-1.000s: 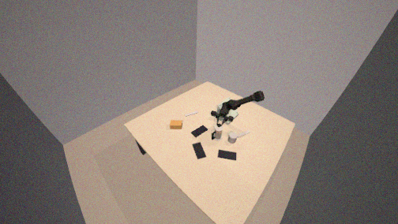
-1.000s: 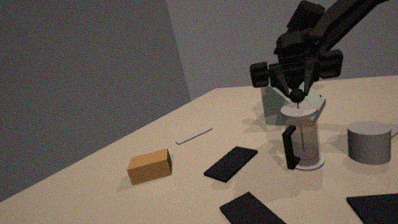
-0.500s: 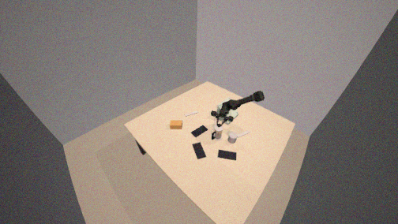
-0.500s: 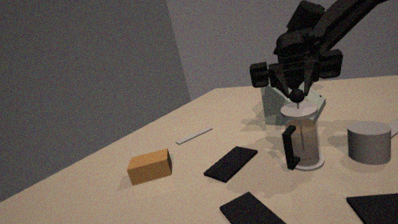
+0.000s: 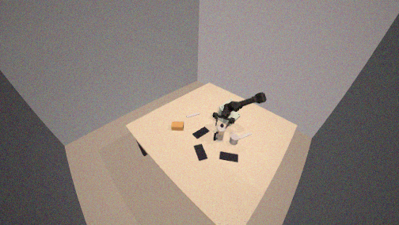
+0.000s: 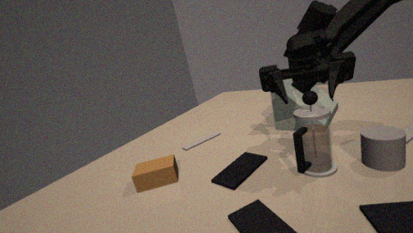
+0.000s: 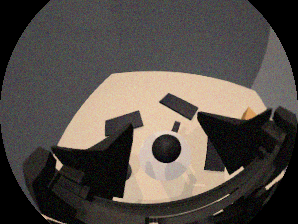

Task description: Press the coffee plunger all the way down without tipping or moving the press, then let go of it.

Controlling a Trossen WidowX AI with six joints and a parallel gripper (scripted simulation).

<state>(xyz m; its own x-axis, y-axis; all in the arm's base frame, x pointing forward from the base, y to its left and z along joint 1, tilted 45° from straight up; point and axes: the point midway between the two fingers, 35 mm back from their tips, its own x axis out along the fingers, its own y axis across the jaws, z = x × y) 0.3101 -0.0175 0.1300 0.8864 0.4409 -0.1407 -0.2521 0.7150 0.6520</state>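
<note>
Now: gripper tip 90 mm above the glass coffee press, 10 mm to the left of it and 10 mm past it. Also, from my gripper tip: orange block: 380 mm to the right, 150 mm below, 110 mm ahead.
</note>
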